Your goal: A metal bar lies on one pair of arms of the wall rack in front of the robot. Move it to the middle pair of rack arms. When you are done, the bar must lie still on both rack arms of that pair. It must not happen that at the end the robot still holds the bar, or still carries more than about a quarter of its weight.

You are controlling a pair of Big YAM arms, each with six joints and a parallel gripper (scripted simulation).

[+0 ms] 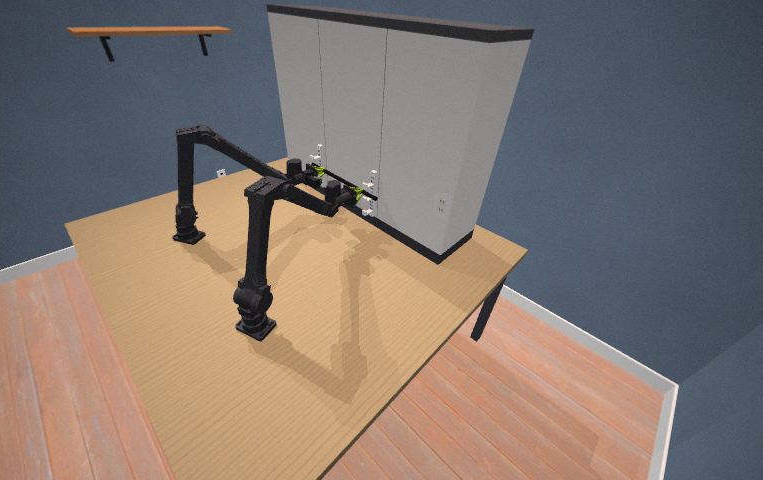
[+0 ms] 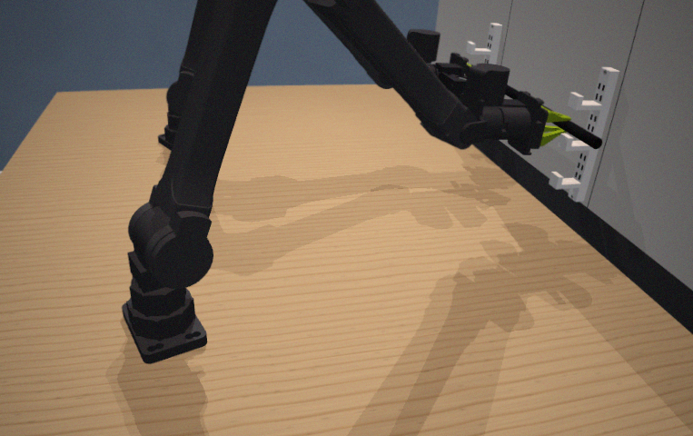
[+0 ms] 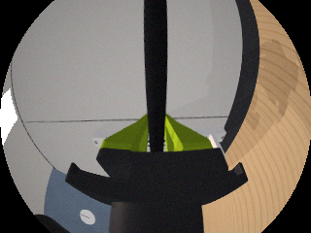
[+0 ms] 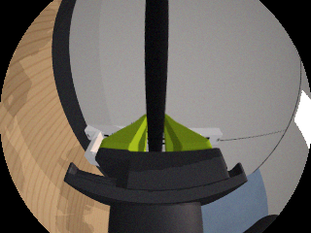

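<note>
My left hand is 1 cm short of the metal bar and 15 cm to the left of it. Also, from my left hand: black base strip: 5 cm ahead, 17 cm to the right, 17 cm below; grey wall panel: 20 cm ahead, 17 cm to the right, 25 cm above.
My right gripper is now 1 cm past the metal bar and 15 cm to the right of it. Also, from my right hand: black base strip 3 cm ahead, 13 cm to the left, 17 cm below; grey wall panel 18 cm ahead, 13 cm to the left, 25 cm above.
</note>
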